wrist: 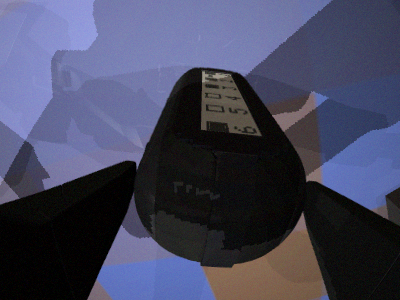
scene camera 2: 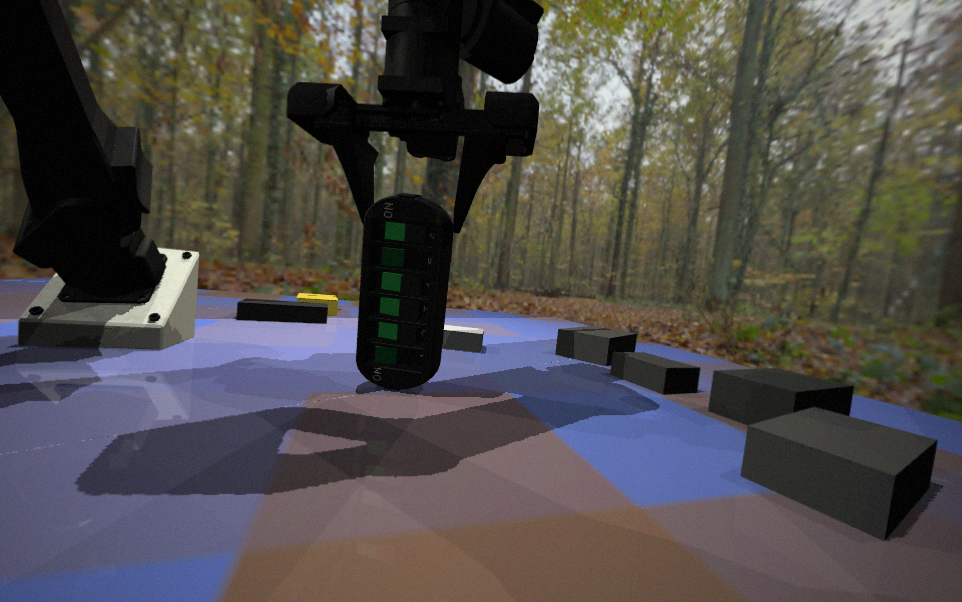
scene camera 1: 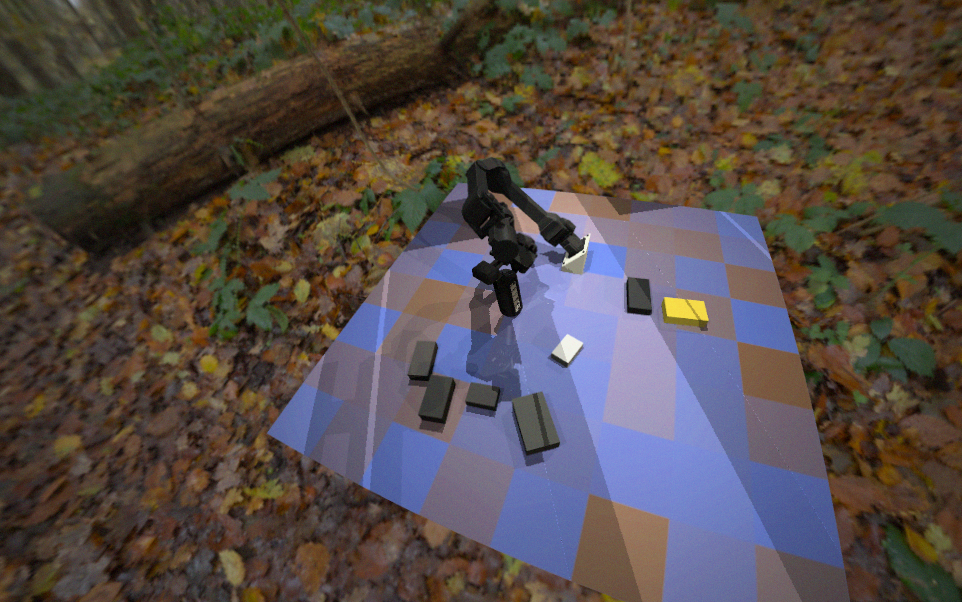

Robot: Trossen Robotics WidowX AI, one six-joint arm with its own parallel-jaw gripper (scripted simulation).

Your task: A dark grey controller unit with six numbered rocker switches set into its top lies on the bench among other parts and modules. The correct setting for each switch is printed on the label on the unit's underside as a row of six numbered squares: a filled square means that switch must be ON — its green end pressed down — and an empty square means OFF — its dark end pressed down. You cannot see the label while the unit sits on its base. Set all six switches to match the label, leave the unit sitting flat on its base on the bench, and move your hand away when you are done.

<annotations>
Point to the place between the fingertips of my gripper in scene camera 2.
411,229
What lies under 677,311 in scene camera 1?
A yellow block.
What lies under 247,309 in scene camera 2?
A dark block.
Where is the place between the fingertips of my gripper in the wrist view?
221,182
</annotations>
